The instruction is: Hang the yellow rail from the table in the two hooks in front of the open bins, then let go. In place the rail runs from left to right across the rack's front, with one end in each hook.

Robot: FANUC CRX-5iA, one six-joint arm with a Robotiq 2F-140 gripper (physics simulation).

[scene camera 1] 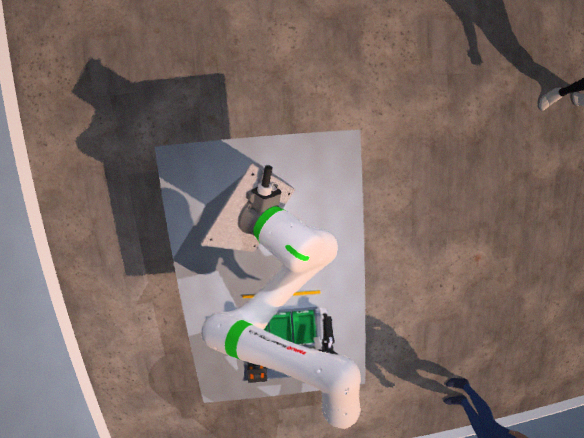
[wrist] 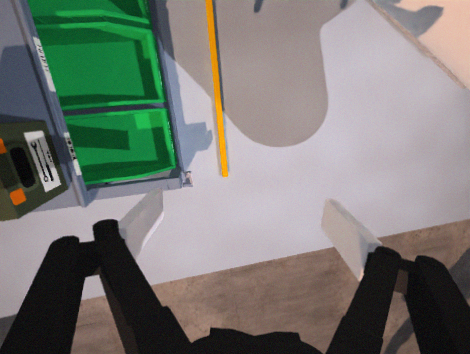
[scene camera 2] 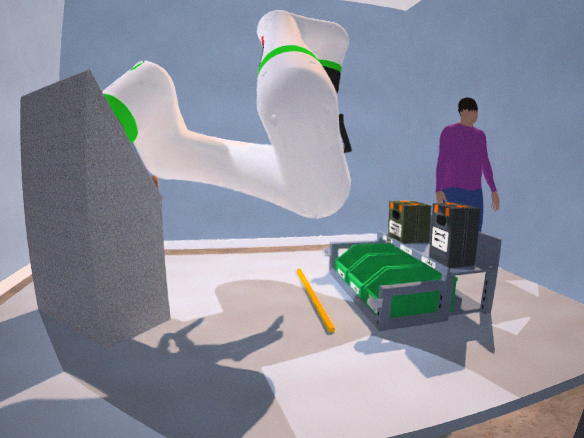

Scene:
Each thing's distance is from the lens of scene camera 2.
olive box [scene camera 2: 409, 221]: 0.96 m
dark grey box [scene camera 2: 454, 229]: 0.77 m
The marked spots on the olive box and the dark grey box are 0.23 m apart.

